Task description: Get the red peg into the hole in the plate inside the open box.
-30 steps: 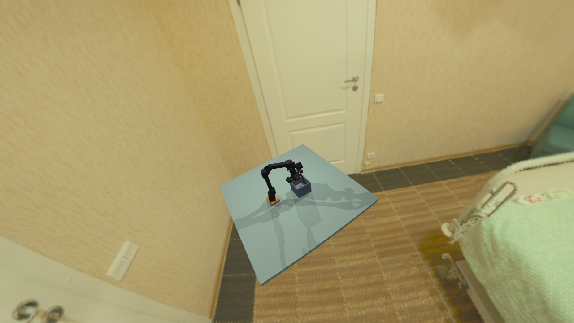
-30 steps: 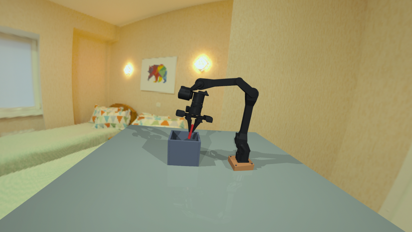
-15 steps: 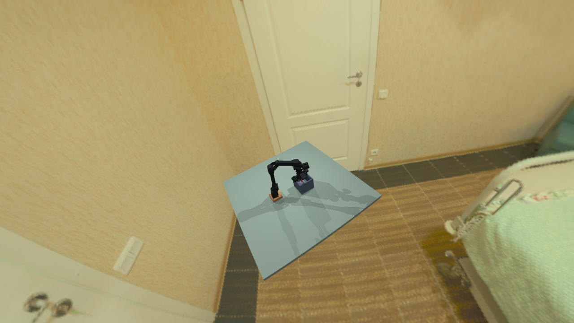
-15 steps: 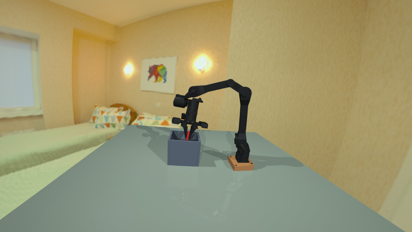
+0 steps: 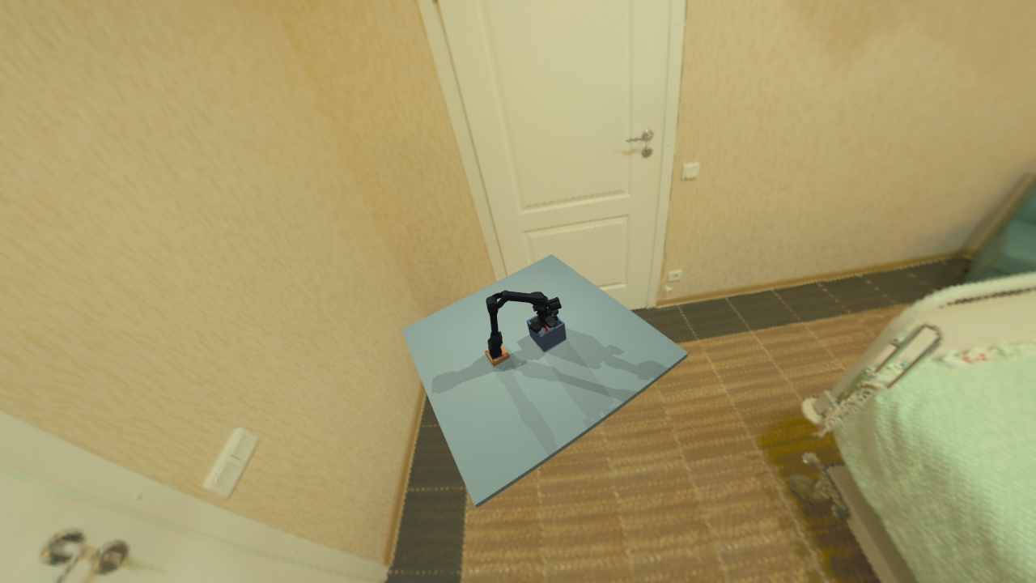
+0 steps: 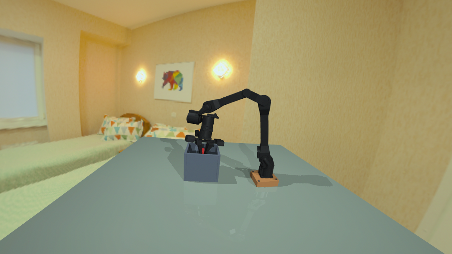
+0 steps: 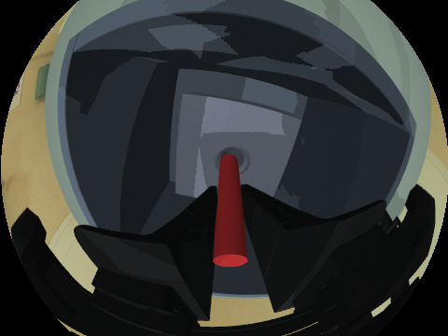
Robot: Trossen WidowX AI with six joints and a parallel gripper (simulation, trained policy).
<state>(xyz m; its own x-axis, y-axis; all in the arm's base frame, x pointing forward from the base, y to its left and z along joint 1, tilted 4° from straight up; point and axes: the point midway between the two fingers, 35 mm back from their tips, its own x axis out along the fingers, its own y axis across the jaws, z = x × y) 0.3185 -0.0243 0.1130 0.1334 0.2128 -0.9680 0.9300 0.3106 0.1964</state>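
The small red peg lies 10 mm above my gripper tip. Round my gripper tip: plate: 50 mm below, 10 mm to the right.
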